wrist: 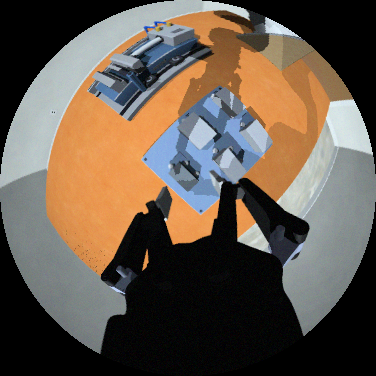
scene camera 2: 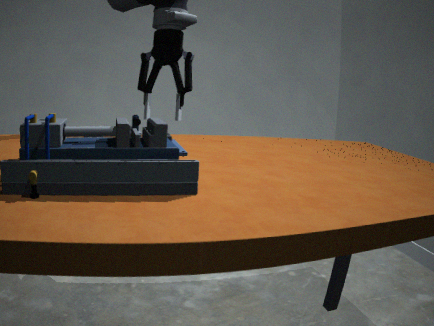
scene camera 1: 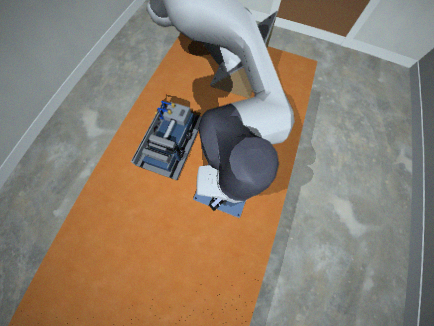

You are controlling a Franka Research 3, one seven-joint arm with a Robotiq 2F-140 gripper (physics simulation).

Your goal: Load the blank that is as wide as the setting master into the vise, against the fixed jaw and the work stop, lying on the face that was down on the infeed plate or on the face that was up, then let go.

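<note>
The blue infeed plate (scene camera 1: 235, 208) (wrist: 157, 152) bears several grey blocks: a pale block (wrist: 202, 134), another (wrist: 256, 136), a third (wrist: 230, 164), a darker block (wrist: 184, 176) near the front corner and one (wrist: 227, 102) at the far corner. I cannot tell which matches the setting master. My gripper (scene camera 2: 162, 117) (wrist: 189, 185) is open and empty, above the plate's front edge; its right finger overlaps the third block in the wrist view. The vise (scene camera 1: 157, 163) (scene camera 2: 100, 153) (wrist: 167, 56) has its fixed jaw (scene camera 1: 154, 155) (scene camera 2: 157, 133) apart from the moving jaw (scene camera 1: 162, 141) (scene camera 2: 122, 132); dark parts partly hide the gap.
Grey rails (scene camera 1: 176, 172) (scene camera 2: 100, 177) flank the vise on the orange table top (scene camera 1: 125, 240) (scene camera 2: 280, 190). Blue handles (scene camera 1: 162, 108) (scene camera 2: 27, 137) stand at its screw end. A tan angled panel (scene camera 1: 235, 84) (wrist: 280, 50) is near the arm's base.
</note>
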